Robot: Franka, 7 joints.
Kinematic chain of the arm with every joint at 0, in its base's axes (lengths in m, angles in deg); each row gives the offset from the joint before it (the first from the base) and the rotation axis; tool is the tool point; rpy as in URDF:
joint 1: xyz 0 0 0.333 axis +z
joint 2: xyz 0 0 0 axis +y
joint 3: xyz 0 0 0.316 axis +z
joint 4: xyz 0.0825 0 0 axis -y
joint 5: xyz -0.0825 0 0.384 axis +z
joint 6: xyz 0 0 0 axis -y
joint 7: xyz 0.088 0 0 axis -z
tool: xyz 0 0 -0.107 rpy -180 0 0
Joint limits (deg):
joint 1: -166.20..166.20
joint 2: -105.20..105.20
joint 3: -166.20..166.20
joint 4: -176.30..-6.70
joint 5: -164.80..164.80
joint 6: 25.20..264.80
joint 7: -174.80..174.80
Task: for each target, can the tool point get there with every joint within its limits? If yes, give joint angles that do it. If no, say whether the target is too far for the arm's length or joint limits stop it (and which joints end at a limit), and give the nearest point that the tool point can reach.
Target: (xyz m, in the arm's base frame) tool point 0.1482 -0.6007 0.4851
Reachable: yes | joints 128.31 -18.60 141.13 -92.45 62.28 81.54 -31.38
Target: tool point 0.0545 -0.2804 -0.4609
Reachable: no: joint limits stop it (at a limit: joint 2) | nearest point 0.0544 -0.2800 -0.3608 | short by 0.100 m
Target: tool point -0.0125 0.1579 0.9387
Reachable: yes | joints -55.34 -56.07 -3.04 -66.70 -132.01 238.52 105.43
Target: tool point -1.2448 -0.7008 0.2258
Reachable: no: too far | nearest point -0.7455 -0.4197 0.2688 | short by 0.575 m
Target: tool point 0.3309 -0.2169 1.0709
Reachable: yes | joints -33.48 20.61 -6.86 -23.33 -8.74 185.16 -129.42
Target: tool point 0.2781 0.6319 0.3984
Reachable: yes | joints 112.13 84.13 -78.16 -70.66 115.34 209.99 100.24
